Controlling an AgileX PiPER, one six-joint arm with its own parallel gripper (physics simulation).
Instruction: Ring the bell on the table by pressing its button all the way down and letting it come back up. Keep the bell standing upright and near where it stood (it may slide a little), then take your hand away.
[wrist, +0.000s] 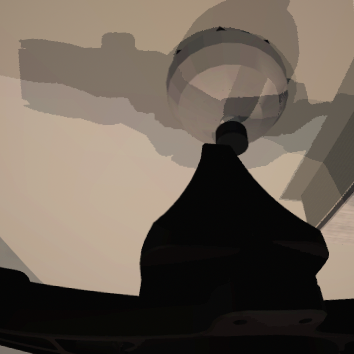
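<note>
The bell (200, 95) is a shiny metal dome in the upper middle of the wrist view, standing upright on the table. Its button (233, 138), a short dark cylinder, shows at the dome's near side in the picture. My gripper (214, 160) is black and shut, with its fingers together and empty. Its tip shows just at the left lower edge of the button and hides a little of it. Whether the tip touches the button or is above it, I cannot tell.
The beige table top (90, 190) spreads under the bell. Dark shadows of the arm and bell lie on it. A table edge runs diagonally at the right, with a pale surface (342, 217) beyond it.
</note>
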